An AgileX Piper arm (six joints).
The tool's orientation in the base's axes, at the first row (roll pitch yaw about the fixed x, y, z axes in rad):
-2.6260 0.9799 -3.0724
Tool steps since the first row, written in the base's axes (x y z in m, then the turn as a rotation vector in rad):
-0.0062 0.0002 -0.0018 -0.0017 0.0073 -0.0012
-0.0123 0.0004 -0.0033 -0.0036 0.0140 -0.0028
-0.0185 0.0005 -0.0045 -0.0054 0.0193 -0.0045
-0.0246 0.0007 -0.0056 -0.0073 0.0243 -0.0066
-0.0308 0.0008 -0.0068 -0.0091 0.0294 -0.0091
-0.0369 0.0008 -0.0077 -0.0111 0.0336 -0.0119
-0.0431 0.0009 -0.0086 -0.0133 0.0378 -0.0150
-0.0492 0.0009 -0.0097 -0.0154 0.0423 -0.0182
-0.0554 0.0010 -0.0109 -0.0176 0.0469 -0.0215
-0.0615 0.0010 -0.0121 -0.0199 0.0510 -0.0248
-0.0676 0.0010 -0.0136 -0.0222 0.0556 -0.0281
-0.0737 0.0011 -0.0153 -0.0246 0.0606 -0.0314
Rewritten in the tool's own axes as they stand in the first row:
0.0049 -0.0015 -0.0039 0.0017 0.0063 -0.0039
0.0096 -0.0030 -0.0079 0.0038 0.0121 -0.0075
0.0140 -0.0048 -0.0120 0.0060 0.0167 -0.0104
0.0183 -0.0064 -0.0162 0.0086 0.0210 -0.0131
0.0227 -0.0081 -0.0203 0.0115 0.0257 -0.0155
0.0269 -0.0100 -0.0245 0.0148 0.0295 -0.0175
0.0311 -0.0118 -0.0288 0.0184 0.0334 -0.0195
0.0354 -0.0137 -0.0328 0.0220 0.0375 -0.0215
0.0398 -0.0154 -0.0370 0.0258 0.0418 -0.0236
0.0442 -0.0172 -0.0410 0.0297 0.0456 -0.0255
0.0488 -0.0189 -0.0449 0.0335 0.0498 -0.0277
0.0536 -0.0205 -0.0487 0.0374 0.0544 -0.0301

